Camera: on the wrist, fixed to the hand. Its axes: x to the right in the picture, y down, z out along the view.
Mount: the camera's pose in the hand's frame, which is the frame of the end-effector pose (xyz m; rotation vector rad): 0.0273 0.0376 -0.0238 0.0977 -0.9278 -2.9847
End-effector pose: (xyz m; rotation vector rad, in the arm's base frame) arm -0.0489 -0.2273 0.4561 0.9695 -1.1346 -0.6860
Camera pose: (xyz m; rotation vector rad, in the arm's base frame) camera -0.0187 -0.2274 0.4987 -1.0292 -0.4871 1.8909
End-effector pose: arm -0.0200 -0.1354 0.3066 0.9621 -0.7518 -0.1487
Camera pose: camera 0.0078 -0.1089 0.3420 -0.9743 -0.5192 2.5523
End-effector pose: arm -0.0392 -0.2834 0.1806 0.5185 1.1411 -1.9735
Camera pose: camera -0.0269 -0.2855 0.1299 1.4893 -0.1332 1.0463
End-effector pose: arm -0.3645 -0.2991 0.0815 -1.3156 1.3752 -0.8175
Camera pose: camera -0.3944 -0.3231 0.0461 1.8376 1.9692 1.0000
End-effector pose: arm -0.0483 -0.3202 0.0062 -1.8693 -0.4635 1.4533
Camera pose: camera -0.0229 -0.3353 -0.0369 0.8291 -1.8798 -0.2788
